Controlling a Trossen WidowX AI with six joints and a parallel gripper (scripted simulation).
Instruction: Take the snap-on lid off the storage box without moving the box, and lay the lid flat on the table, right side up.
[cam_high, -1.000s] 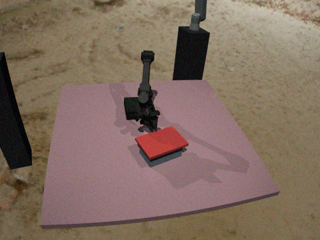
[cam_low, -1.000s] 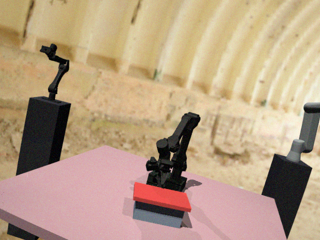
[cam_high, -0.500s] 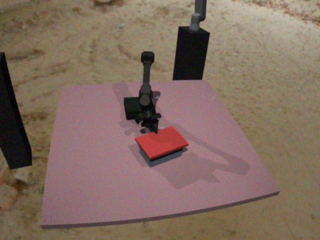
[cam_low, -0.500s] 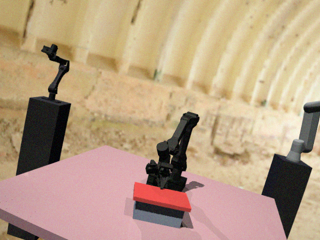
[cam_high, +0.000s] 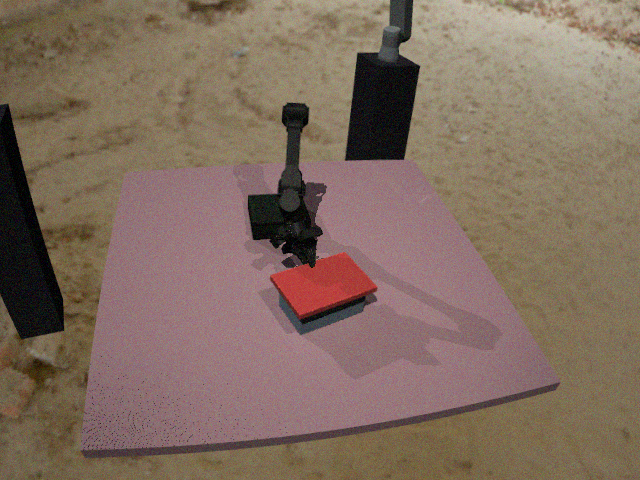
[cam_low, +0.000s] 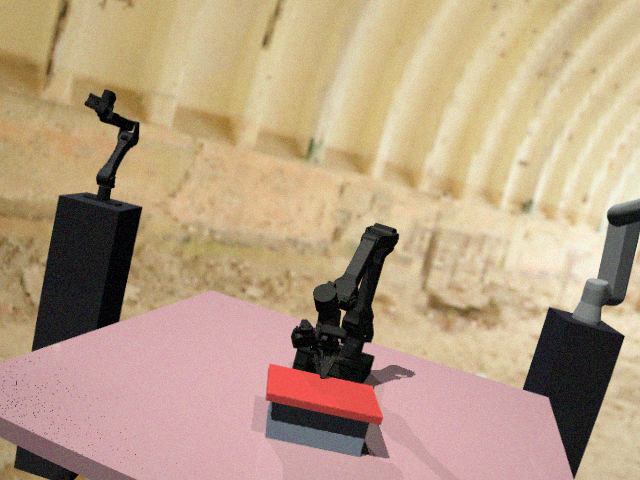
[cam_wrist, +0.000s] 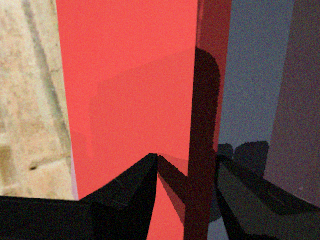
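Now: gripper tip 7 cm short of the red lid and 1 cm to the right of it. The rest, counted from my gripper tip: storage box: 7 cm ahead, 1 cm to the left, 5 cm below.
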